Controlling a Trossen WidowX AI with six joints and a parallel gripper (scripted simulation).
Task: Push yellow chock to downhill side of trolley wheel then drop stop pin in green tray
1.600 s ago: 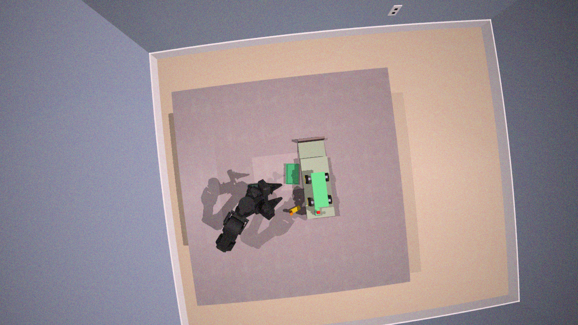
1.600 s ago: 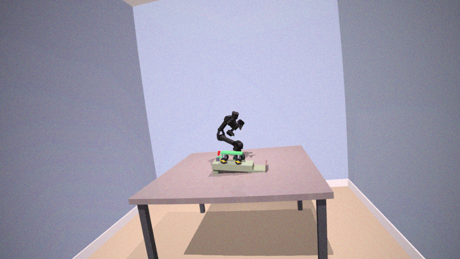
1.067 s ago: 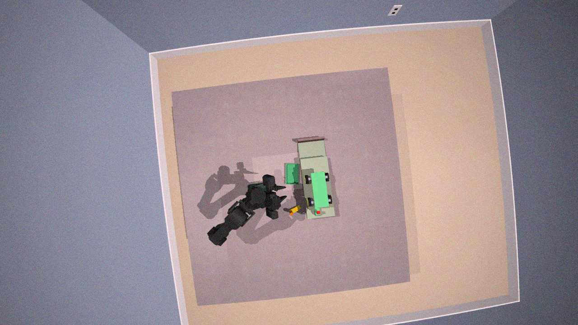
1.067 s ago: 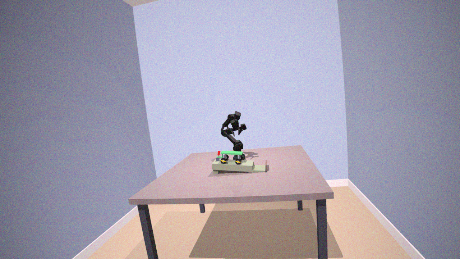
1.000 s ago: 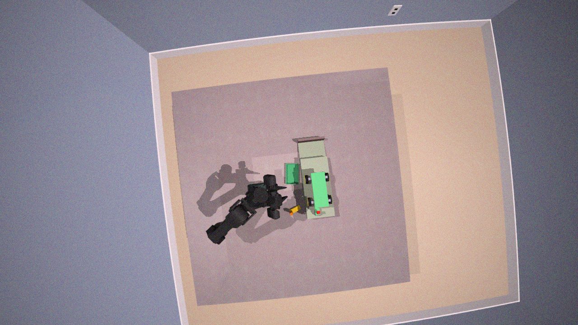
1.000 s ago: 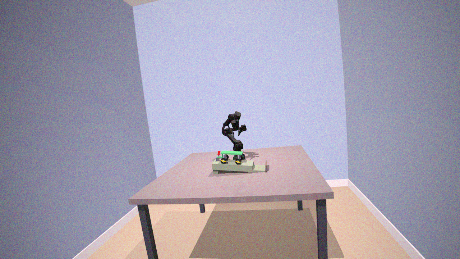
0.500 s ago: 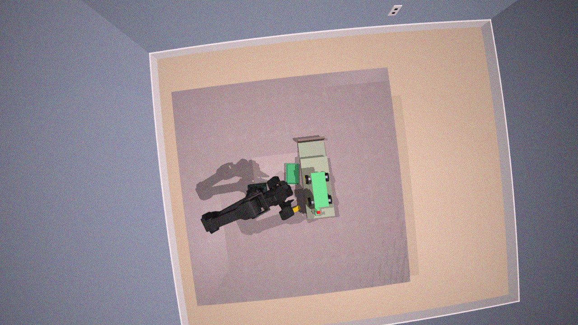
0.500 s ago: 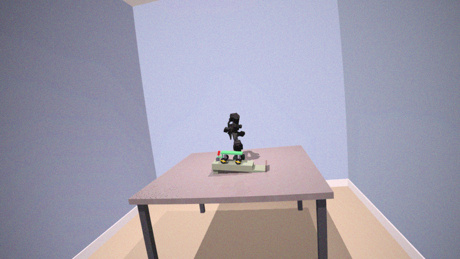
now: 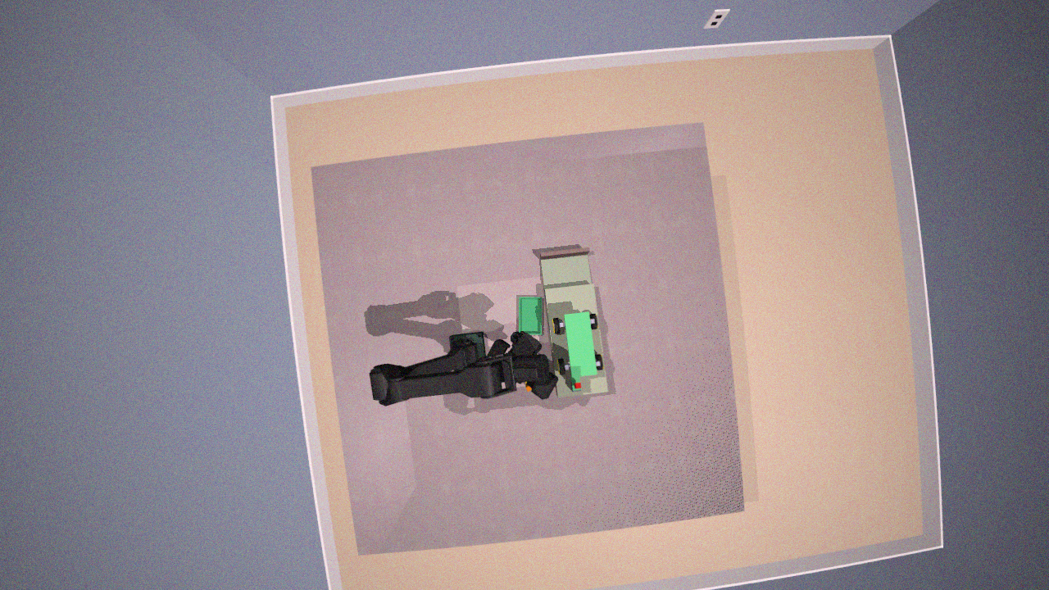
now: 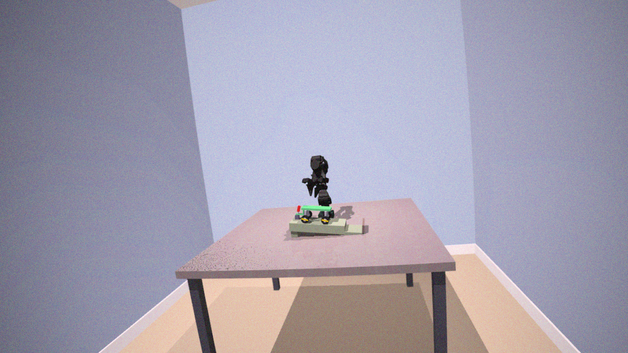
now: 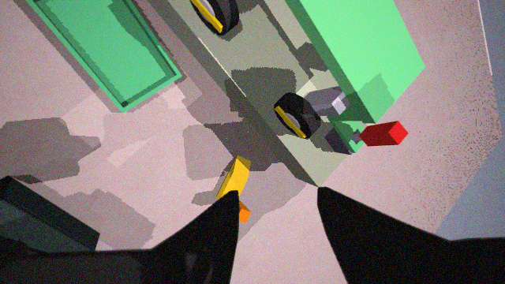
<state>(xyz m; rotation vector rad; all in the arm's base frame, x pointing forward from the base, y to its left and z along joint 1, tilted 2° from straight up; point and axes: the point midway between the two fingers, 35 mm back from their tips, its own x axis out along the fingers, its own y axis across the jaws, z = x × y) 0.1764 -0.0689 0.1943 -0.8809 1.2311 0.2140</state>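
The yellow chock is 18 cm below my gripper tip, 8 cm to the right of it and 2 cm behind it. Round my gripper tip: ramp 15 cm below, 14 cm ahead, 1 cm to the left; then red-headed stop pin 10 cm to the right, 10 cm ahead, 6 cm below; then trolley 14 cm ahead, 9 cm below, 1 cm to the left.
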